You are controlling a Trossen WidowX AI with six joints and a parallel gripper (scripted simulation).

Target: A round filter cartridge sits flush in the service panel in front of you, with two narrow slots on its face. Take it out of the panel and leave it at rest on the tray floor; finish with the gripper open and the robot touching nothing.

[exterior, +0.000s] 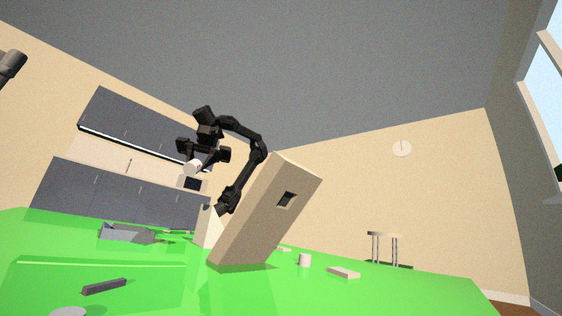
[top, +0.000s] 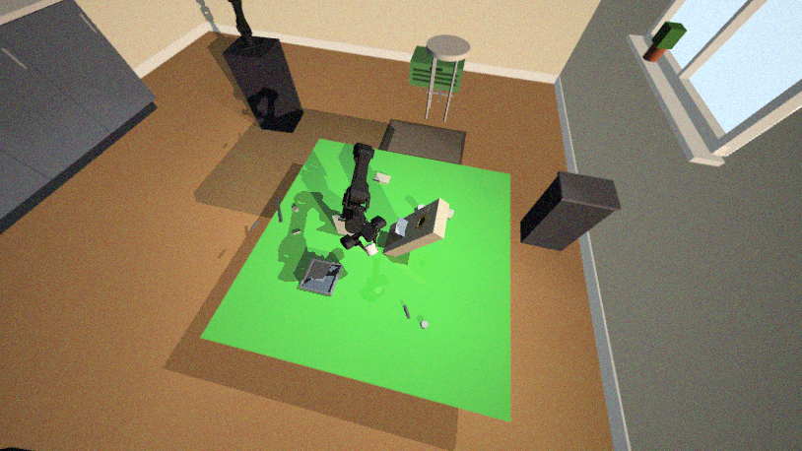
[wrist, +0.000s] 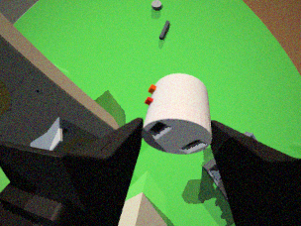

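My gripper tip is now 250 mm above the grey tray, 240 mm past it and 70 mm to the left of it. The rest, counted from my gripper tip: grey round filter cartridge (right at my gripper tip); then beige service panel (180 mm to the left, 160 mm ahead, 110 mm below).
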